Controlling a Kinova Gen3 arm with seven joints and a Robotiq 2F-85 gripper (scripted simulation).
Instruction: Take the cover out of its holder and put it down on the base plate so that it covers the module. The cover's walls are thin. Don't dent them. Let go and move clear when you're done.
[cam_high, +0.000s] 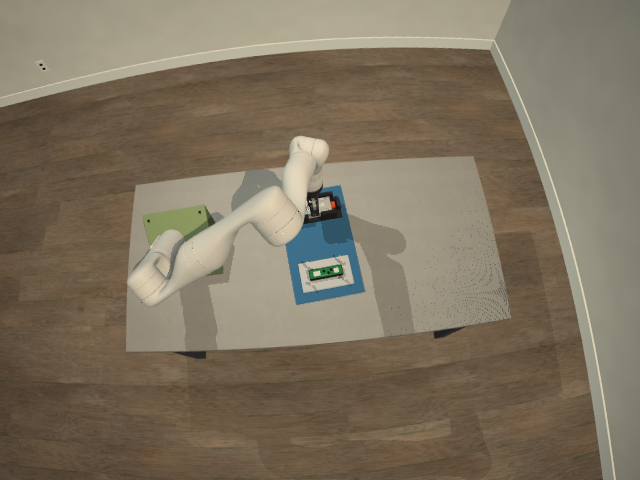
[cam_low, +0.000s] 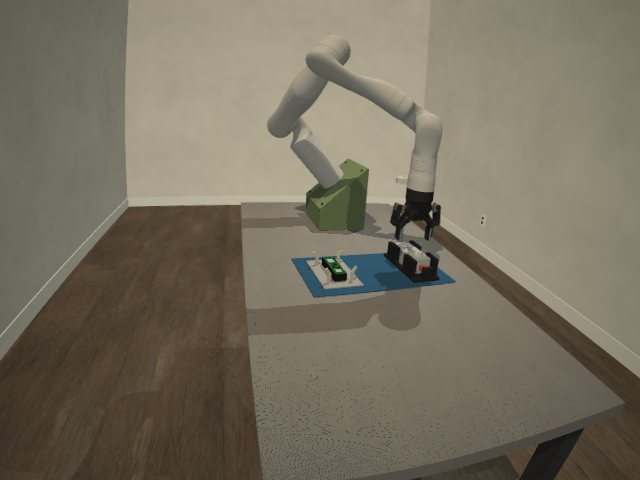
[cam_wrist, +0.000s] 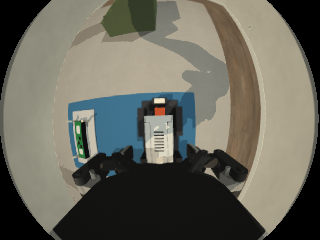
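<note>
Right now my hand is 60 mm above the white cover.
</note>
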